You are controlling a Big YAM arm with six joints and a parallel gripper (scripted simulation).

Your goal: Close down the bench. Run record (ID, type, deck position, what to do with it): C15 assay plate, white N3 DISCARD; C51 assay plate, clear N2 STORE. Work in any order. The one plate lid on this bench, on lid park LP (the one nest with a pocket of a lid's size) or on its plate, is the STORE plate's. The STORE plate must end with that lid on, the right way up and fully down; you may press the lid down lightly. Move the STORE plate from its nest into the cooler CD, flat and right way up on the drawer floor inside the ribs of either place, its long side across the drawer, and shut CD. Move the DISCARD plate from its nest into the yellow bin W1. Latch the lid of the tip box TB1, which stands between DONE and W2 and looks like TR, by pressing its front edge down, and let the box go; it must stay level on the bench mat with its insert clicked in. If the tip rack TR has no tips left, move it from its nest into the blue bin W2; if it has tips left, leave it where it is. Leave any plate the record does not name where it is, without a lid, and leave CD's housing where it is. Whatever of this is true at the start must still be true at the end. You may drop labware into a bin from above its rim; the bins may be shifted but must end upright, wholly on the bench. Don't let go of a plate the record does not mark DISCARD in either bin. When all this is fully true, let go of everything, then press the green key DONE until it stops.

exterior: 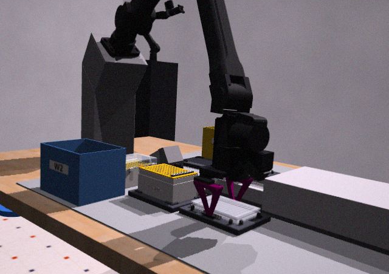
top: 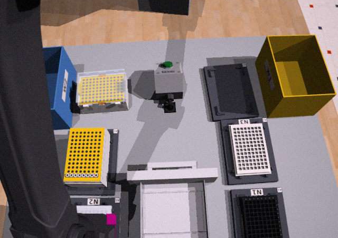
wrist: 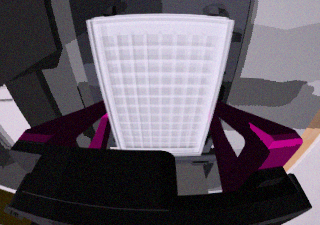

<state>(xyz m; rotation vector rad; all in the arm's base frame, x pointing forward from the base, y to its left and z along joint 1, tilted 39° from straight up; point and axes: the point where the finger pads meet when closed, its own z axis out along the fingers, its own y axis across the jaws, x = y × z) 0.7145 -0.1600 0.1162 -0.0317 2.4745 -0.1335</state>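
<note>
My gripper is now 1 cm short of the clear plate. The rest, counted from my hand: tip rack TR: 17 cm behind, 4 cm above, 2 cm to the right; then plate lid: 1 cm ahead; then nest N2: 1 cm below, 1 cm ahead.
</note>
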